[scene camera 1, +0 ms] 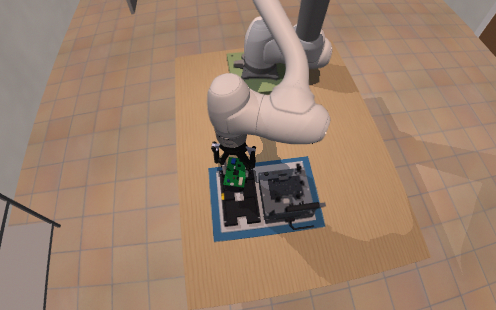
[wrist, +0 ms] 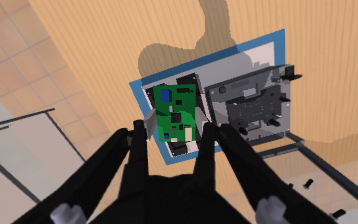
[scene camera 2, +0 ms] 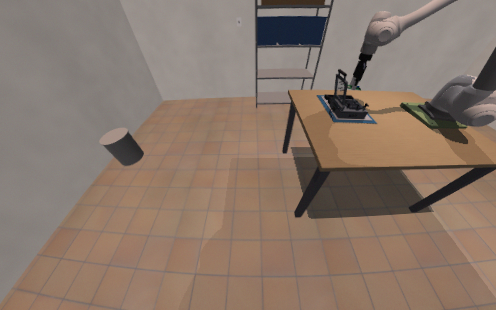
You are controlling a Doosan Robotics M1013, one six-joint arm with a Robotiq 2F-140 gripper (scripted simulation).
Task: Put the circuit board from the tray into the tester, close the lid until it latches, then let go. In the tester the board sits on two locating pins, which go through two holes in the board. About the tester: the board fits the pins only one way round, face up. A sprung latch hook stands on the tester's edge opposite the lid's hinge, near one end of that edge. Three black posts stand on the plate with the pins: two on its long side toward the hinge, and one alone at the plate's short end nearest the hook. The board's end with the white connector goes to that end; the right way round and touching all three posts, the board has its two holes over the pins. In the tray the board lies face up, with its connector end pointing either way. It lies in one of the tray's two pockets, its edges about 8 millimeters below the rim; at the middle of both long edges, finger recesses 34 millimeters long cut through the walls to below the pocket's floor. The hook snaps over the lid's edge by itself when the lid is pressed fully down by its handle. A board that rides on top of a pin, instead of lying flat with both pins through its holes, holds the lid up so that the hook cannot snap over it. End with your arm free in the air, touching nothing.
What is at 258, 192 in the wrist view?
My gripper.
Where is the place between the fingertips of my gripper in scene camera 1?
236, 172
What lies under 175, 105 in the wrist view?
A green circuit board.
